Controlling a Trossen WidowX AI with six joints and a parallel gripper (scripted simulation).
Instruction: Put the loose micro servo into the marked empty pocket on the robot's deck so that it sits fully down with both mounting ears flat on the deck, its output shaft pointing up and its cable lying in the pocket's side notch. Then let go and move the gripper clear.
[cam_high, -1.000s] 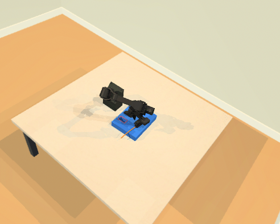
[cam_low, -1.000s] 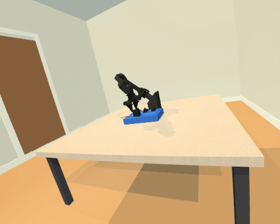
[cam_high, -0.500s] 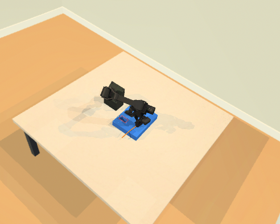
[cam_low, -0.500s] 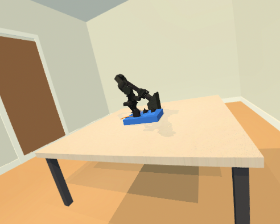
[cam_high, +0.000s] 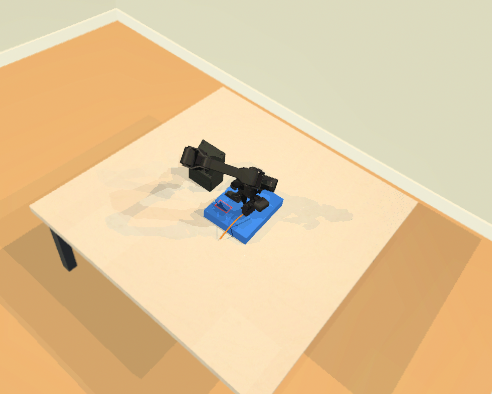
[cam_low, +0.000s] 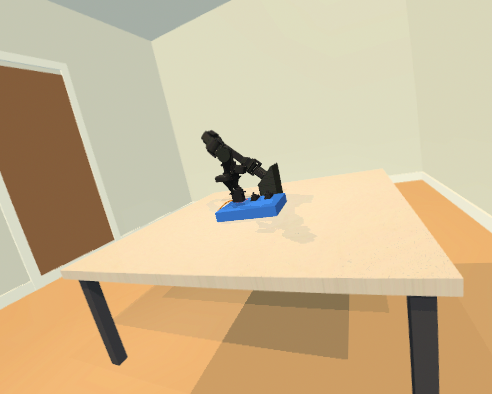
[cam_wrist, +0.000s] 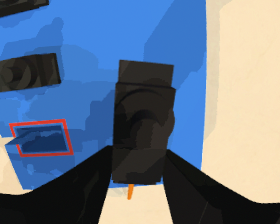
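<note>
The blue deck is 1 cm behind my gripper tip, 6 cm to the left of it and 10 cm below it.
</note>
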